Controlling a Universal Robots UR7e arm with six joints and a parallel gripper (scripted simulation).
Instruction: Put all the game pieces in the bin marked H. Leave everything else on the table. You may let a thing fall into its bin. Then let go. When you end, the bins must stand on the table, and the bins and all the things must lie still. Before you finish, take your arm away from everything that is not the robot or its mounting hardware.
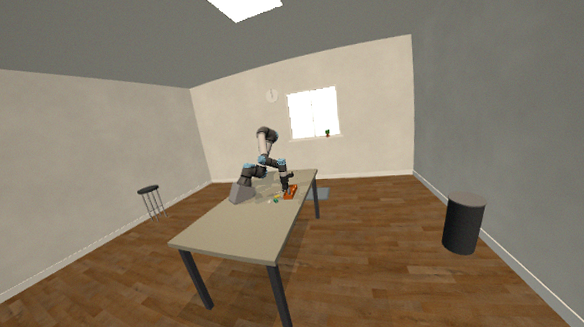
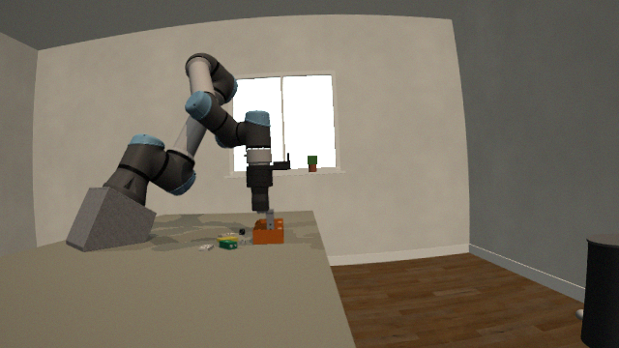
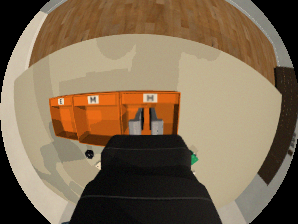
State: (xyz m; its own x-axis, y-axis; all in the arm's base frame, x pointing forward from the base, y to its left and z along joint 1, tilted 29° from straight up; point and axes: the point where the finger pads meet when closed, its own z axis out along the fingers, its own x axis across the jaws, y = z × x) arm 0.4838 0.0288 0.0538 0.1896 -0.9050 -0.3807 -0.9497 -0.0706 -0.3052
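Right now my hand is 20 mm past the orange bin, 80 mm to the right of it and 20 mm above it. From my hand the other things lie so: yellow flat piece: 130 mm behind, 20 mm to the right, 40 mm below; then grey thing: 70 mm behind, 40 mm to the right, 40 mm below; then green block: 90 mm behind, 110 mm to the right, 30 mm below.
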